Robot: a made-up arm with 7 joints. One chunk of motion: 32 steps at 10 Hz.
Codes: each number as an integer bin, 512 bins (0 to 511) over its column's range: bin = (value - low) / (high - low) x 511, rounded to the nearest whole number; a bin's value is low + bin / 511 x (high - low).
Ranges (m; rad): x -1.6..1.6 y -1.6..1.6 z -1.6..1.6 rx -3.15..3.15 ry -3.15..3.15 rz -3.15..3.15
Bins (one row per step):
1: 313 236 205 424 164 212
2: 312 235 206 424 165 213
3: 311 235 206 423 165 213
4: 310 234 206 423 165 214
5: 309 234 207 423 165 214
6: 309 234 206 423 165 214
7: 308 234 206 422 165 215
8: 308 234 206 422 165 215
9: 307 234 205 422 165 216
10: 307 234 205 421 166 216
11: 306 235 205 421 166 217
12: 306 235 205 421 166 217
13: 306 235 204 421 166 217
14: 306 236 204 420 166 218
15: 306 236 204 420 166 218
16: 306 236 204 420 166 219
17: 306 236 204 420 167 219
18: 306 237 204 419 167 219
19: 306 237 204 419 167 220
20: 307 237 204 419 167 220
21: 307 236 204 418 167 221
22: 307 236 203 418 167 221
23: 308 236 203 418 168 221
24: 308 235 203 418 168 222
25: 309 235 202 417 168 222
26: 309 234 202 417 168 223
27: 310 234 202 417 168 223
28: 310 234 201 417 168 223
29: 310 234 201 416 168 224
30: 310 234 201 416 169 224
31: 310 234 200 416 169 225
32: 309 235 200 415 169 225
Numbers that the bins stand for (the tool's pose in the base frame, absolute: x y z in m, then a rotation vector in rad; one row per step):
1: 0.3601 -0.1221 -0.3162 2.0774 -1.1281 -0.5363
2: 0.3538 -0.1284 -0.3100 2.0774 -1.1158 -0.5240
3: 0.3476 -0.1284 -0.3100 2.0651 -1.1158 -0.5240
4: 0.3413 -0.1346 -0.3100 2.0651 -1.1158 -0.5116
5: 0.3350 -0.1346 -0.3037 2.0651 -1.1158 -0.5116
6: 0.3350 -0.1346 -0.3100 2.0651 -1.1158 -0.5116
7: 0.3288 -0.1346 -0.3100 2.0527 -1.1158 -0.4993
8: 0.3288 -0.1346 -0.3100 2.0527 -1.1158 -0.4993
9: 0.3225 -0.1346 -0.3162 2.0527 -1.1158 -0.4870
10: 0.3225 -0.1346 -0.3162 2.0404 -1.1034 -0.4870
11: 0.3162 -0.1284 -0.3162 2.0404 -1.1034 -0.4747
12: 0.3162 -0.1284 -0.3162 2.0404 -1.1034 -0.4747
13: 0.3162 -0.1284 -0.3225 2.0404 -1.1034 -0.4747
14: 0.3162 -0.1221 -0.3225 2.0281 -1.1034 -0.4623
15: 0.3162 -0.1221 -0.3225 2.0281 -1.1034 -0.4623
16: 0.3162 -0.1221 -0.3225 2.0281 -1.1034 -0.4500
17: 0.3162 -0.1221 -0.3225 2.0281 -1.0911 -0.4500
18: 0.3162 -0.1159 -0.3225 2.0158 -1.0911 -0.4500
19: 0.3162 -0.1159 -0.3225 2.0158 -1.0911 -0.4377
20: 0.3225 -0.1159 -0.3225 2.0158 -1.0911 -0.4377
21: 0.3225 -0.1221 -0.3225 2.0034 -1.0911 -0.4253
22: 0.3225 -0.1221 -0.3288 2.0034 -1.0911 -0.4253
23: 0.3288 -0.1221 -0.3288 2.0034 -1.0788 -0.4253
24: 0.3288 -0.1284 -0.3288 2.0034 -1.0788 -0.4130
25: 0.3350 -0.1284 -0.3350 1.9911 -1.0788 -0.4130
26: 0.3350 -0.1346 -0.3350 1.9911 -1.0788 -0.4007
27: 0.3413 -0.1346 -0.3350 1.9911 -1.0788 -0.4007
28: 0.3413 -0.1346 -0.3413 1.9911 -1.0788 -0.4007
29: 0.3413 -0.1346 -0.3413 1.9788 -1.0788 -0.3884
30: 0.3413 -0.1346 -0.3413 1.9788 -1.0664 -0.3884
31: 0.3413 -0.1346 -0.3476 1.9788 -1.0664 -0.3760
32: 0.3350 -0.1284 -0.3476 1.9664 -1.0664 -0.3760

